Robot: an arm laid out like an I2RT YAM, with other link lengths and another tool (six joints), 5 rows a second.
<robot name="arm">
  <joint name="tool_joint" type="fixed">
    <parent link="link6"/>
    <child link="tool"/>
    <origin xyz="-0.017 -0.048 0.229" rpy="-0.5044 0 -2.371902"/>
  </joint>
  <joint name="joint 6" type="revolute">
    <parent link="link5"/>
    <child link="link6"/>
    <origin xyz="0.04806 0 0.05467" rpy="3.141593 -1.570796 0"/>
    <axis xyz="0 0 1"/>
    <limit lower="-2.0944" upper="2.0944"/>
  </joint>
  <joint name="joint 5" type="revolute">
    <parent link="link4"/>
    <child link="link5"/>
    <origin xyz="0.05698 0.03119 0.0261" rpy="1.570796 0 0"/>
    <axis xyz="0 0 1"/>
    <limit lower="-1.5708" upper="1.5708"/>
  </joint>
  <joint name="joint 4" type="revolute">
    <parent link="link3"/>
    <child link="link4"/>
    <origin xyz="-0.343 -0.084 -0.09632" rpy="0 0 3.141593"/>
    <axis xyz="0 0 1"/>
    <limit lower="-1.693" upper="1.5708"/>
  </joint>
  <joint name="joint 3" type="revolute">
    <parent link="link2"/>
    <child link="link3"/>
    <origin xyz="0 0.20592 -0.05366" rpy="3.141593 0 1.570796"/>
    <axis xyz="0 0 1"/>
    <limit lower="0" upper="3.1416"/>
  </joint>
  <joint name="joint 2" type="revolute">
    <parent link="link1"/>
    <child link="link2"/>
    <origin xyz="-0.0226 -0.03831 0.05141" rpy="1.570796 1.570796 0"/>
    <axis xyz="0 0 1"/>
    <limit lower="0" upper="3.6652"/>
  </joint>
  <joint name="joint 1" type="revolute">
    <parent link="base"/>
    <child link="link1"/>
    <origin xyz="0 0 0.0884" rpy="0 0 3.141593"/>
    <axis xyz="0 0 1"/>
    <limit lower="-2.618" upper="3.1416"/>
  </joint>
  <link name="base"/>
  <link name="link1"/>
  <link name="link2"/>
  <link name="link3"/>
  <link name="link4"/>
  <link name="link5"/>
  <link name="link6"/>
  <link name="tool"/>
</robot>
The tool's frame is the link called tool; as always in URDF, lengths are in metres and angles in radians.
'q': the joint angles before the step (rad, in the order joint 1, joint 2, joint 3, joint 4, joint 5, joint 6). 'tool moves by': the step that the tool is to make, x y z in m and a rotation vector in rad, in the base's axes. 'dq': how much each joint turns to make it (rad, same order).
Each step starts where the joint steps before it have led.
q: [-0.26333, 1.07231, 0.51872, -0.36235, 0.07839, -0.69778]
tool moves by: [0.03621, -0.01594, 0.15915, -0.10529, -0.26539, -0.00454]
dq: [0.00089, -0.23217, 0.09583, -0.04254, 0.02663, -0.01964]
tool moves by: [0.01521, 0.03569, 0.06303, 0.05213, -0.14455, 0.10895]
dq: [0.00296, -0.10339, 0.02269, -0.00031, -0.13641, 0.01692]
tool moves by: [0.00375, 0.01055, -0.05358, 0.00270, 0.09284, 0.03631]
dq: [0.01488, 0.08447, -0.02759, 0.02048, -0.00752, -0.02872]
